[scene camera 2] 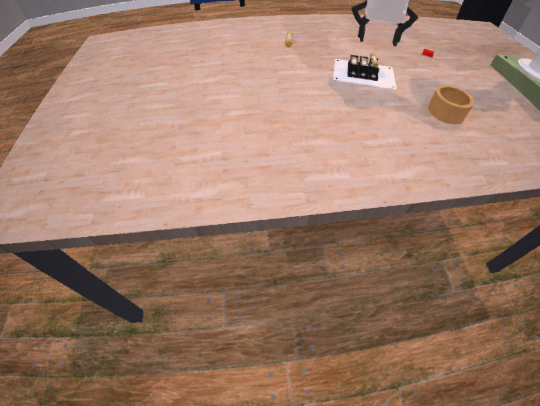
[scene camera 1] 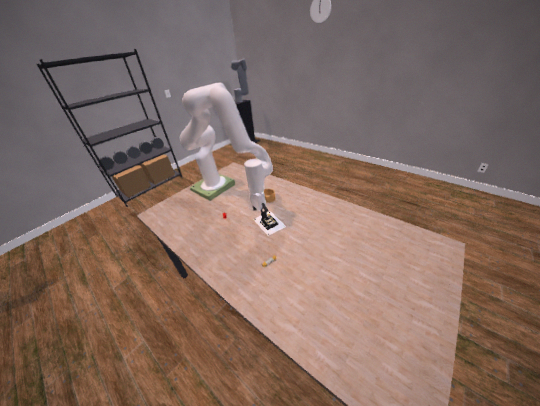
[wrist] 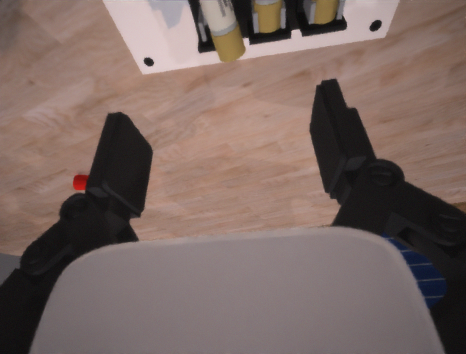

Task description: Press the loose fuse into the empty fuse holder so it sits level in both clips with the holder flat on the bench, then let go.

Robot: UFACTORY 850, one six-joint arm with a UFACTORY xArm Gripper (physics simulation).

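A black fuse holder (scene camera 1: 270, 223) (scene camera 2: 363, 75) (wrist: 340, 25) is on a white plate (scene camera 1: 274, 230) (scene camera 2: 387, 83) (wrist: 175, 61). Two fuses sit in it, one (scene camera 2: 364, 62) (wrist: 268, 18) in the middle and one (scene camera 2: 354, 60) (wrist: 326, 12) at an end. A third fuse (scene camera 2: 373, 60) (wrist: 228, 40) lies askew at the other end, one cap jutting past the holder; its far end is cut off in the wrist view. Another gold-capped fuse (scene camera 1: 269, 261) (scene camera 2: 289, 39) lies on the bench. My gripper (scene camera 1: 259, 208) (scene camera 2: 378, 42) (wrist: 222, 119) is wide open and empty, beside the plate and above the bench.
A small red cylinder (scene camera 1: 224, 215) (scene camera 2: 428, 53) (wrist: 80, 182) lies on the bench. A brown bowl (scene camera 1: 269, 195) (scene camera 2: 451, 106) stands near the plate. The arm's green base (scene camera 1: 222, 188) (scene camera 2: 520, 77) is farther back. A black shelf rack stands behind the bench.
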